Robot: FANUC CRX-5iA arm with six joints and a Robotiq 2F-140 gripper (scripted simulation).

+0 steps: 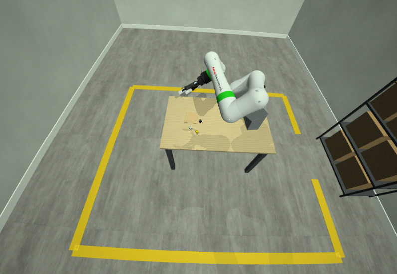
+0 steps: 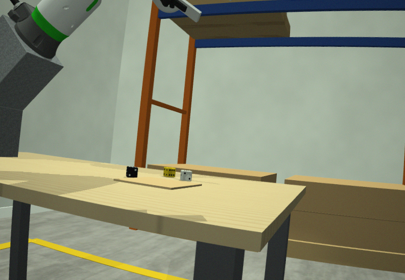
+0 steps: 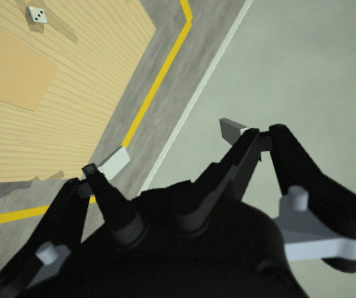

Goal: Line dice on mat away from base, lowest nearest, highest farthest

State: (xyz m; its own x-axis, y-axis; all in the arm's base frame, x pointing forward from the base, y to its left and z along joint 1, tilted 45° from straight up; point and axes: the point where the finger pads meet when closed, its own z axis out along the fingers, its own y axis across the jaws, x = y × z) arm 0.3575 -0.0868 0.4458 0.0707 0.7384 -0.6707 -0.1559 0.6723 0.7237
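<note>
Now: the yellow die 110 mm behind my hand, 160 mm to the left of it and 410 mm below it. Also, from my hand: black die (170 mm behind, 30 mm to the left, 410 mm below); then tan mat (80 mm behind, 40 mm to the right, 420 mm below); then white die (50 mm behind, 100 mm to the left, 410 mm below).
</note>
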